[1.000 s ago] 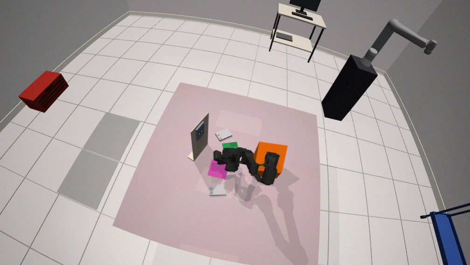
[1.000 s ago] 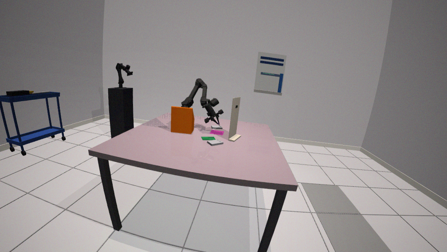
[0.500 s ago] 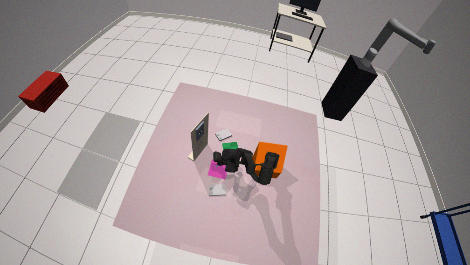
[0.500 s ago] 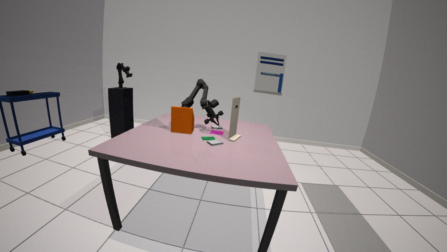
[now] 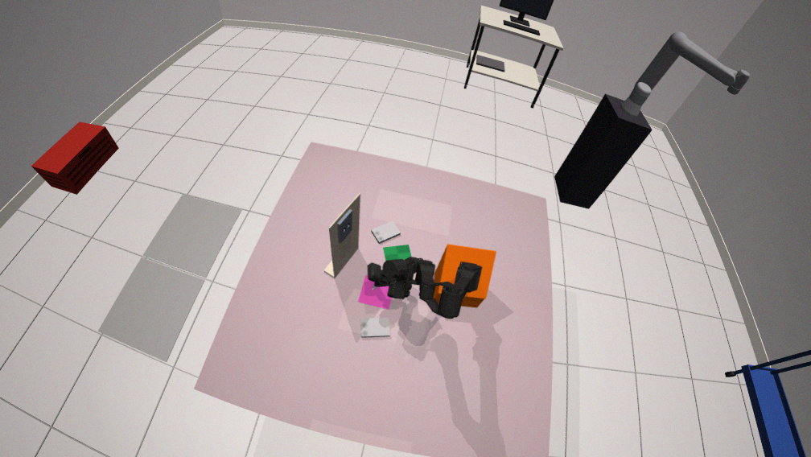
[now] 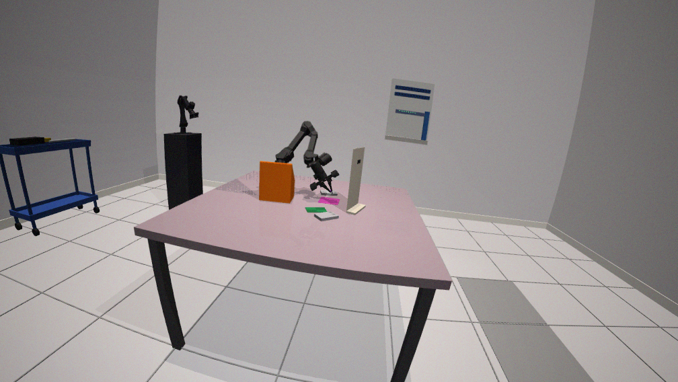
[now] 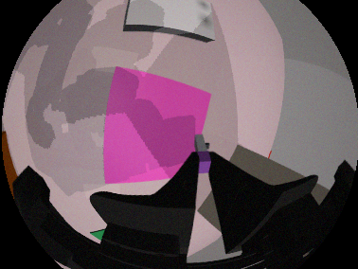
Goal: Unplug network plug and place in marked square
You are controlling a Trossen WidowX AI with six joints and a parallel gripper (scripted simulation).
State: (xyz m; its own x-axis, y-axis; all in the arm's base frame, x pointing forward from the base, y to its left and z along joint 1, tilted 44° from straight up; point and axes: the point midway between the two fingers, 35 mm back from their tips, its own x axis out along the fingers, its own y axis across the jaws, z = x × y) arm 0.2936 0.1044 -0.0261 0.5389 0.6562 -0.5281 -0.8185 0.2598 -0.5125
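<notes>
Now: gripper tip 1 cm past the magenta square and 6 cm above it. From my gripper tip the other things lie so: beige upright panel (14 cm ahead, 10 cm to the right, 10 cm above); then purple plug (right at my gripper tip).
</notes>
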